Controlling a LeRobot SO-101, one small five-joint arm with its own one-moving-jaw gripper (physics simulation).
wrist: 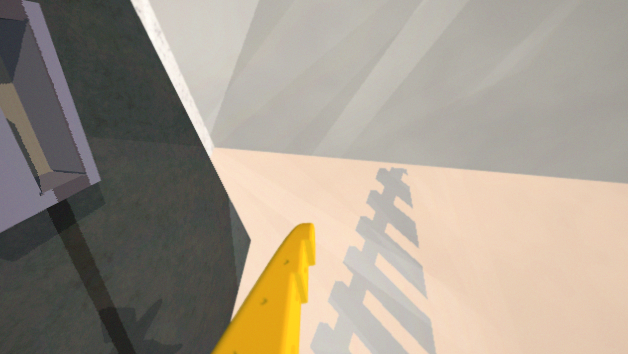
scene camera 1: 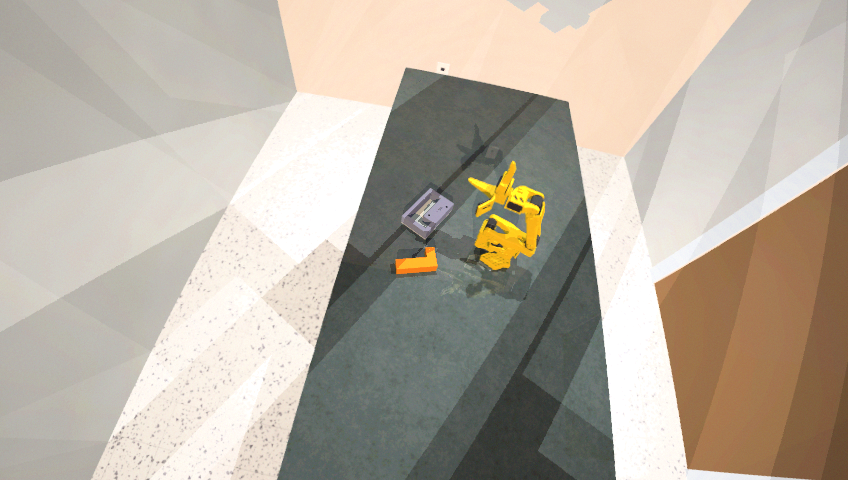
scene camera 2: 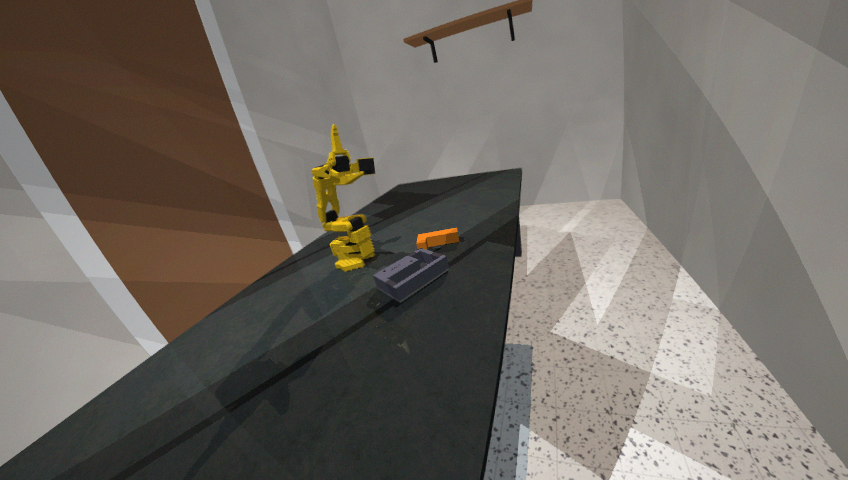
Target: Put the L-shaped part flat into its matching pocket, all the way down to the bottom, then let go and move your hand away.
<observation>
In view: a grey pocket block [wrist: 53,161].
</observation>
